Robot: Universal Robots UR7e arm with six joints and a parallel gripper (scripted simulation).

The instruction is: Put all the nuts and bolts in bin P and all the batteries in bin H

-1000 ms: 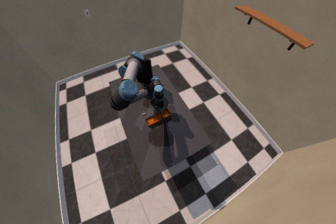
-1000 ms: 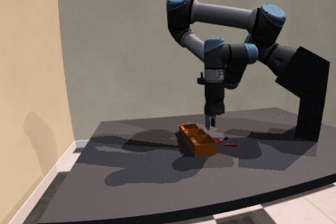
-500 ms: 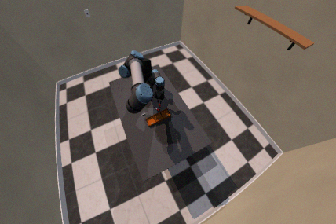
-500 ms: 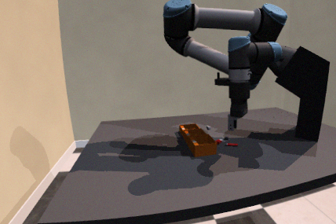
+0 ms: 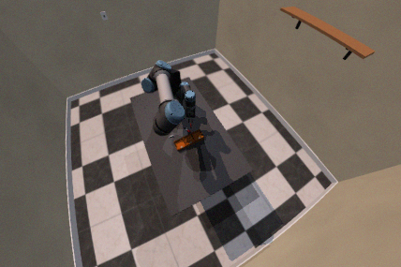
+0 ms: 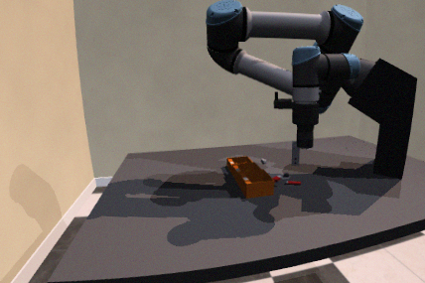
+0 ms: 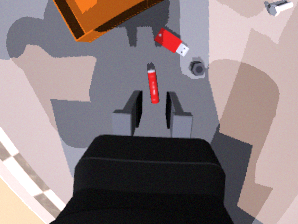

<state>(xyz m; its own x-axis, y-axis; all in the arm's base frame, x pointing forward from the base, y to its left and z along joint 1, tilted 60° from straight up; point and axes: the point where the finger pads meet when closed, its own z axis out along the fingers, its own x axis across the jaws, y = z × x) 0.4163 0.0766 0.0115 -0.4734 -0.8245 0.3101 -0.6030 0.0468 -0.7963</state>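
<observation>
Right now the red battery is 8 cm below my hand. Also, from my hand: orange battery: 11 cm ahead, 10 cm to the right, 8 cm below; orange three-compartment bin: 12 cm ahead, 10 cm to the right, 7 cm below; dark nut: 9 cm below, 6 cm to the right, 2 cm behind.
</observation>
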